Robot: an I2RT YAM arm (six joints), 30 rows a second.
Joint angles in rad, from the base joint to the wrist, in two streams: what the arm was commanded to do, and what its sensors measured. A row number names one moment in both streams.
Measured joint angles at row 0: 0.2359 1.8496 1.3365 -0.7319 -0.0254 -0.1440
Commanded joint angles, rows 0 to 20: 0.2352 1.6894 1.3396 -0.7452 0.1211 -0.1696; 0.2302 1.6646 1.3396 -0.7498 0.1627 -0.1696; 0.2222 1.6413 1.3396 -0.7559 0.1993 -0.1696; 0.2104 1.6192 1.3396 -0.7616 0.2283 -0.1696; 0.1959 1.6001 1.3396 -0.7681 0.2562 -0.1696; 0.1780 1.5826 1.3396 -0.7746 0.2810 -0.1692; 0.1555 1.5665 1.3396 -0.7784 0.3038 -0.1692; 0.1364 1.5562 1.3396 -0.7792 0.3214 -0.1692; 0.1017 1.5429 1.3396 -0.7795 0.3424 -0.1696; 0.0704 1.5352 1.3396 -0.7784 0.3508 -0.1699; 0.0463 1.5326 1.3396 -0.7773 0.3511 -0.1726; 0.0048 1.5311 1.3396 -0.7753 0.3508 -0.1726; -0.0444 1.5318 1.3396 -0.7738 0.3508 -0.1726; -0.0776 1.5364 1.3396 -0.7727 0.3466 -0.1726; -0.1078 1.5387 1.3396 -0.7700 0.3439 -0.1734; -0.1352 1.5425 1.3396 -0.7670 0.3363 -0.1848; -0.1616 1.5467 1.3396 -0.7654 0.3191 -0.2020; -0.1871 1.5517 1.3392 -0.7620 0.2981 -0.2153; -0.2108 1.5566 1.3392 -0.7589 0.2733 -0.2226; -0.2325 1.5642 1.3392 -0.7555 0.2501 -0.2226; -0.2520 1.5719 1.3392 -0.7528 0.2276 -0.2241
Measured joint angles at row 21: -0.1905 1.5520 1.3365 -0.7631 0.2947 -0.1871
